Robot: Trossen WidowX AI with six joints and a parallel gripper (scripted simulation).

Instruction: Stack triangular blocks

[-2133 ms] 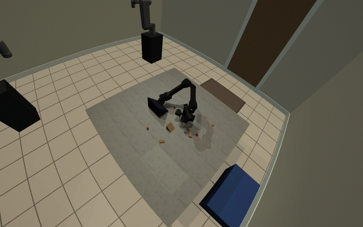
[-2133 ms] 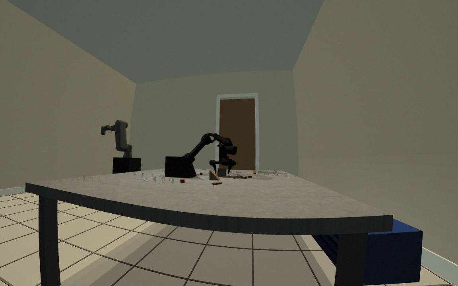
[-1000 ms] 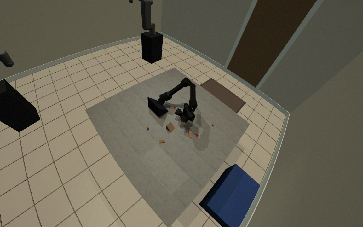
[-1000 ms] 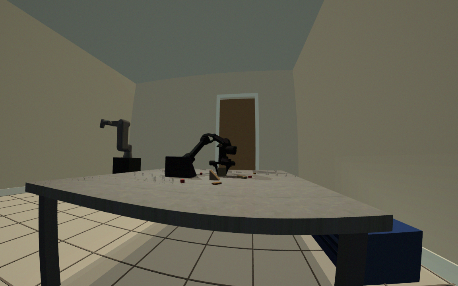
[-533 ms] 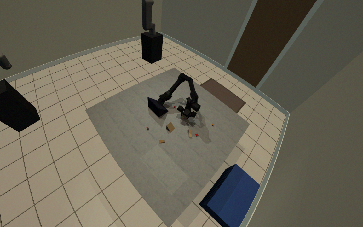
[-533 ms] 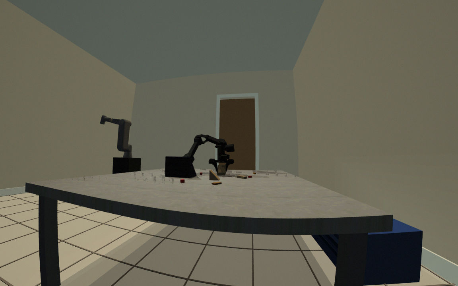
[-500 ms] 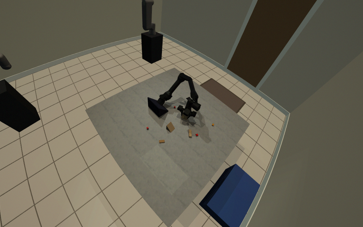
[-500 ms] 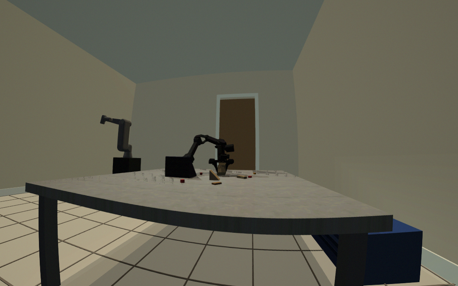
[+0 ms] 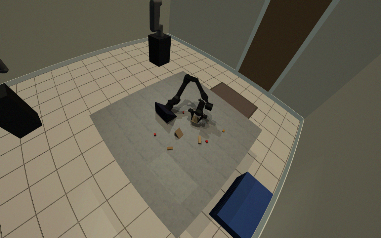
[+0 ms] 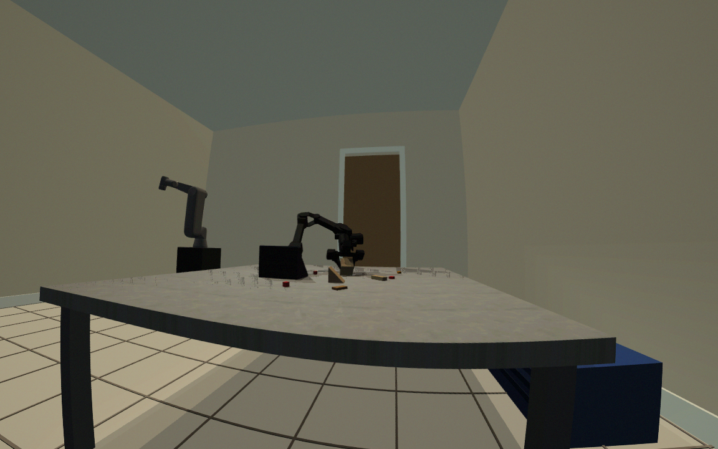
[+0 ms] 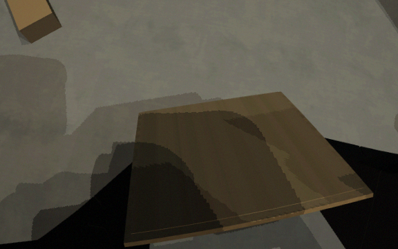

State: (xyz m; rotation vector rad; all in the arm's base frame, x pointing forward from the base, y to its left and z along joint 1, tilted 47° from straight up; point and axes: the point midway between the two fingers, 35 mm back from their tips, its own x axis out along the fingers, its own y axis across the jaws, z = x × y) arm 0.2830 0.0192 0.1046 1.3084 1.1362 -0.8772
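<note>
Now: the wooden triangular block 1 cm above my gripper tip. Round my gripper tip: orange piece (27 cm ahead, 14 cm to the left, 3 cm below).
</note>
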